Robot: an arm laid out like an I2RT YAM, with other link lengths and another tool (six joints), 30 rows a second.
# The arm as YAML. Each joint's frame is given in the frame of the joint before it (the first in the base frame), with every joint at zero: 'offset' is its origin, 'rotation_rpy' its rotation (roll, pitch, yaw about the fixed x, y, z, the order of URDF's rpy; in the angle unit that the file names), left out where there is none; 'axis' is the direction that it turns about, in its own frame. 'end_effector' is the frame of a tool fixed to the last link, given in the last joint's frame.
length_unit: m
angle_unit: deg
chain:
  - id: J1
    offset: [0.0, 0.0, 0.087]
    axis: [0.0, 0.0, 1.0]
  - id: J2
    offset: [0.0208, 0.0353, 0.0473]
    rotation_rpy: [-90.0, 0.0, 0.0]
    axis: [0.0, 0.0, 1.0]
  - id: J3
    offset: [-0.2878, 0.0, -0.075]
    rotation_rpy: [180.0, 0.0, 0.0]
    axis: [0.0, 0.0, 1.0]
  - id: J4
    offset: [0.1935, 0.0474, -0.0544]
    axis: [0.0, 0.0, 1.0]
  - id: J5
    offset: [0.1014, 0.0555, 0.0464]
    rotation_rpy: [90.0, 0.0, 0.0]
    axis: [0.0, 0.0, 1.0]
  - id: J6
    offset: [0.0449, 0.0, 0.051]
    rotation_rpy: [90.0, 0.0, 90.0]
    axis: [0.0, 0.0, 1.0]
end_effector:
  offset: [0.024, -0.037, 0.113]
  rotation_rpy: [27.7, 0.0, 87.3]
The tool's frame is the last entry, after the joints.
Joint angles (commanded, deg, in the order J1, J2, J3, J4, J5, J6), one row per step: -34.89, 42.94, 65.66, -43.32, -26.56, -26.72; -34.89, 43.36, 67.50, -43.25, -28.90, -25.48; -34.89, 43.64, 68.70, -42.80, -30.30, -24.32; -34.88, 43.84, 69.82, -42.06, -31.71, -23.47; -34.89, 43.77, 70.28, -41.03, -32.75, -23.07; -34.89, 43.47, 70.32, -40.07, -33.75, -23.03; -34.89, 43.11, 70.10, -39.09, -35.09, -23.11; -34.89, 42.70, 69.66, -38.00, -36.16, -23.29; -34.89, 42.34, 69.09, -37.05, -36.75, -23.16; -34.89, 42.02, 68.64, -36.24, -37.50, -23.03; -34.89, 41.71, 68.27, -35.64, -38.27, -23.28; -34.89, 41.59, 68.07, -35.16, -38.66, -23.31; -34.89, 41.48, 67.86, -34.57, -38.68, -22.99; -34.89, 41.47, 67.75, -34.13, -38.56, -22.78; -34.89, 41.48, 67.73, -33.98, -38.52, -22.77; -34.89, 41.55, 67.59, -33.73, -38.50, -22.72; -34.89, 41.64, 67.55, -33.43, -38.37, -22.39
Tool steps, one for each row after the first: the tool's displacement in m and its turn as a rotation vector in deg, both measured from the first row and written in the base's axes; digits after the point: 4 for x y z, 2 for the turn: 0.0005, 0.0057, 0.0126, 0.98, -1.79, 1.83; 0.0007, 0.0088, 0.0222, 1.66, -3.25, 2.84; 0.0006, 0.0124, 0.0328, 1.86, -4.87, 4.00; 0.0001, 0.0154, 0.0409, 1.57, -6.30, 4.94; -0.0009, 0.0190, 0.0465, 1.07, -7.47, 5.95; -0.0019, 0.0236, 0.0507, 0.62, -8.52, 7.31; -0.0028, 0.0274, 0.0539, 0.03, -9.47, 8.44; -0.0035, 0.0294, 0.0553, -0.18, -10.12, 9.02; -0.0041, 0.0319, 0.0567, -0.31, -10.73, 9.75; -0.0050, 0.0347, 0.0578, -0.74, -11.23, 10.58; -0.0052, 0.0360, 0.0589, -0.94, -11.57, 10.99; -0.0054, 0.0360, 0.0602, -0.94, -11.96, 10.97; -0.0053, 0.0354, 0.0612, -0.98, -12.21, 10.82; -0.0053, 0.0353, 0.0616, -1.06, -12.30, 10.79; -0.0047, 0.0348, 0.0615, -1.04, -12.33, 10.76; -0.0043, 0.0339, 0.0621, -0.85, -12.45, 10.58
